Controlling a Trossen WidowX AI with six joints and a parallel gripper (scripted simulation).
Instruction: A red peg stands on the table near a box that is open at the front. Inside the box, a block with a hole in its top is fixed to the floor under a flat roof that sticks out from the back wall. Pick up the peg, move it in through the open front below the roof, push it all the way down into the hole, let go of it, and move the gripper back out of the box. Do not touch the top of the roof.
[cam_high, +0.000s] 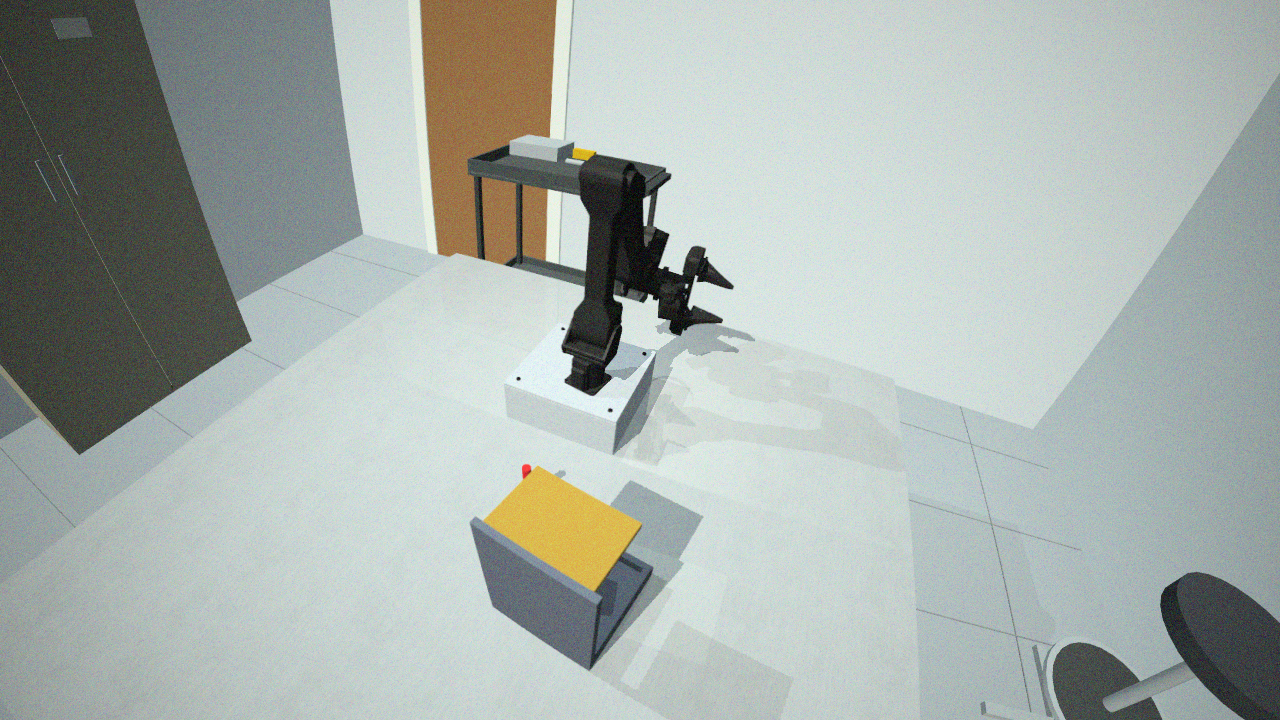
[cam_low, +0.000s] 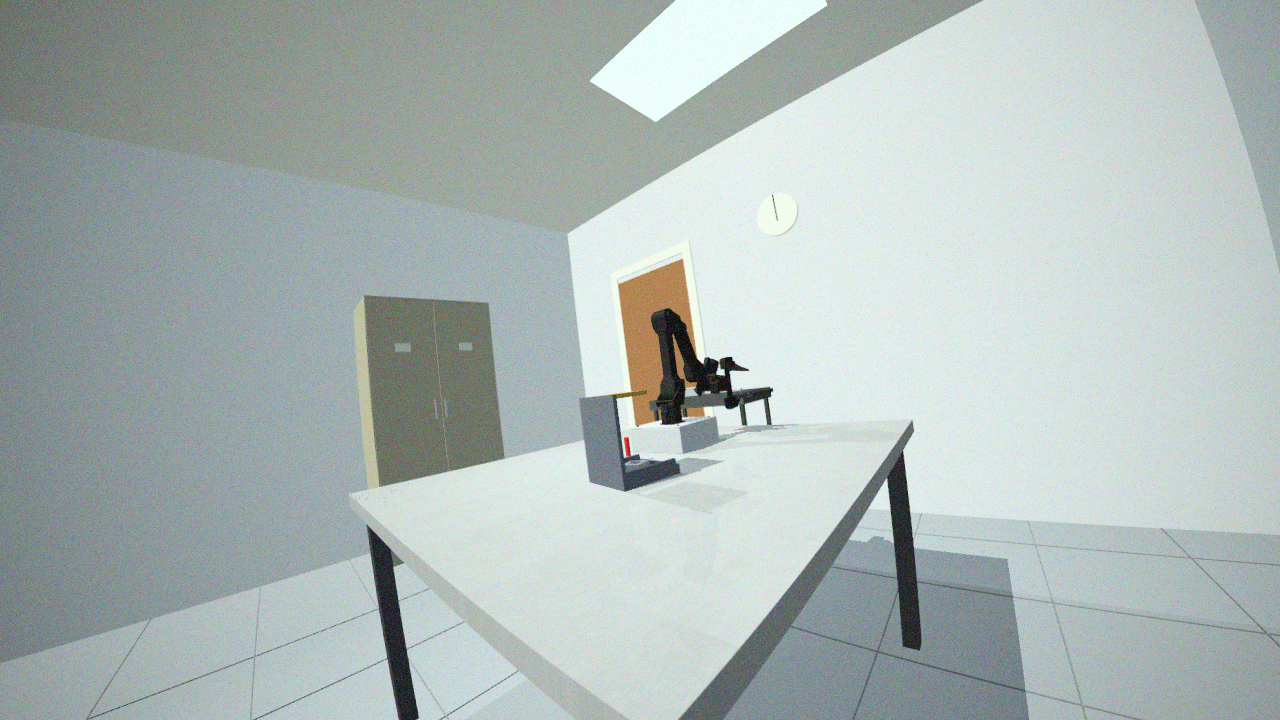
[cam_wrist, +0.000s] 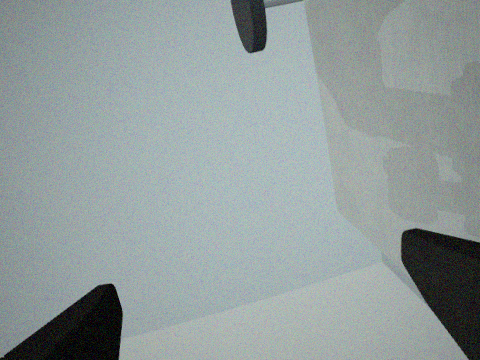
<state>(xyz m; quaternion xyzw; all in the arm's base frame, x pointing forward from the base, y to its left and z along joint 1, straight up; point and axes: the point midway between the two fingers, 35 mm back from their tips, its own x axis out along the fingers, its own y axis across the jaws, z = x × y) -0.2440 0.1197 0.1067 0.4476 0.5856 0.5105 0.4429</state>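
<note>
Right now the red peg is 470 mm ahead of my gripper tip, 150 mm below it and 110 mm to the right of it. From my gripper tip the other things lie so: yellow roof 590 mm ahead, 40 mm to the left, 20 mm above.
</note>
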